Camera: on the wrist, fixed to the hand. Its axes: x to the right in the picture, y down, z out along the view.
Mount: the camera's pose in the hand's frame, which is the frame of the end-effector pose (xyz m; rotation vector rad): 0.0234 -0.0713 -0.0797 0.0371 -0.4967 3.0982
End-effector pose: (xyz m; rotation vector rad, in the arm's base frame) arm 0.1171 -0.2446 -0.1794 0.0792 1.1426 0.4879
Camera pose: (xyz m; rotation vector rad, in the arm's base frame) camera 0.0776 -0.3133 -0.2549 -1.6590 0.4668 -2.2836
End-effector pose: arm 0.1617 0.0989 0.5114 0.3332 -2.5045 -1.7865
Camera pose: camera 0.1623 -0.0020 0.4689 -2.2094 -0.2938 0.0367
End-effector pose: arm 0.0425 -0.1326 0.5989 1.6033 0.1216 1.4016
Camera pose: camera 0.0211 -0.0343 0.5558 -0.3460 1.6905 -0.8774
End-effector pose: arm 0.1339 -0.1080 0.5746 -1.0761 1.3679 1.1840
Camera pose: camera 0.1915 -0.1966 0.5459 -1.6283 -0.9337 -1.4091
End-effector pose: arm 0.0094 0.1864 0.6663 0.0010 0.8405 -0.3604
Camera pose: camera -0.0566 0.1234 0.6058 1.0514 -0.3941 2.4133
